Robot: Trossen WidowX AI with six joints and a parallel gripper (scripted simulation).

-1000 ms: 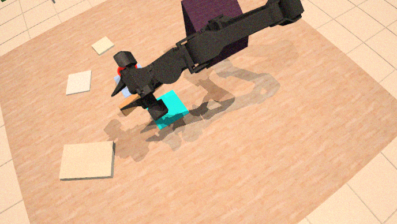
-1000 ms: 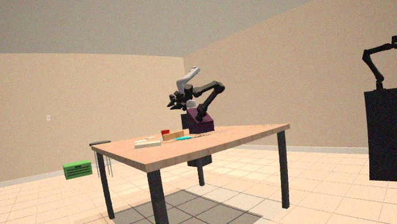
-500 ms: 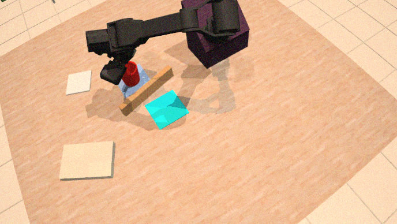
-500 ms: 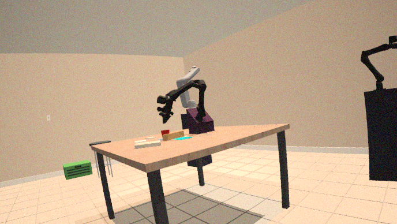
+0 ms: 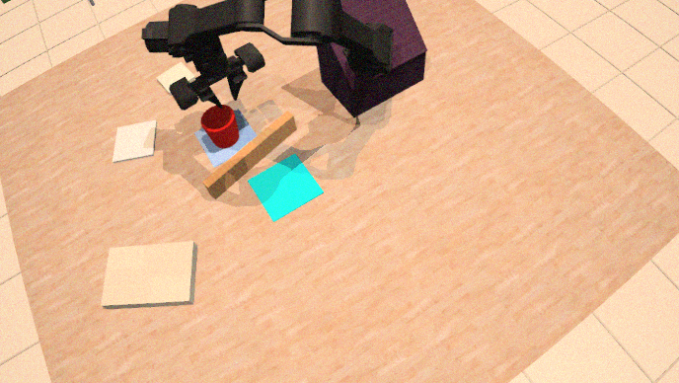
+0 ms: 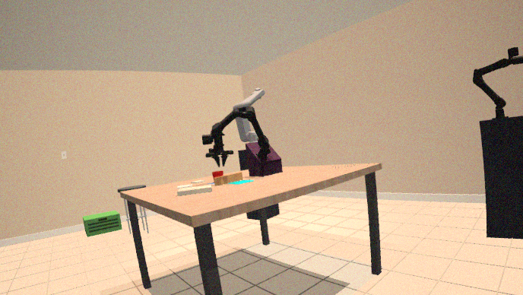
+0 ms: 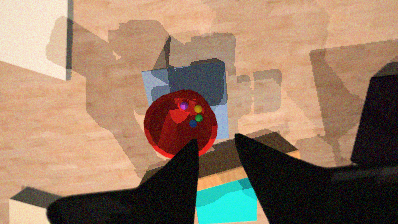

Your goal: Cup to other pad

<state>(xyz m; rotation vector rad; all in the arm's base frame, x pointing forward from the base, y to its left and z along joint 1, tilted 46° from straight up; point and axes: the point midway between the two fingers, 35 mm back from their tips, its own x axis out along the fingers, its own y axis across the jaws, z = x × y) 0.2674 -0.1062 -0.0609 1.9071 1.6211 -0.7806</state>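
My gripper tip is 6 cm above the red cup, 3 cm short of it and 1 cm to the left of it. Round my gripper tip: cyan pad (19 cm to the left, 11 cm below, 1 cm ahead); then wooden bar (9 cm to the left, 9 cm below, 2 cm ahead); then pale blue pad (11 cm below, 3 cm ahead, 1 cm to the right).
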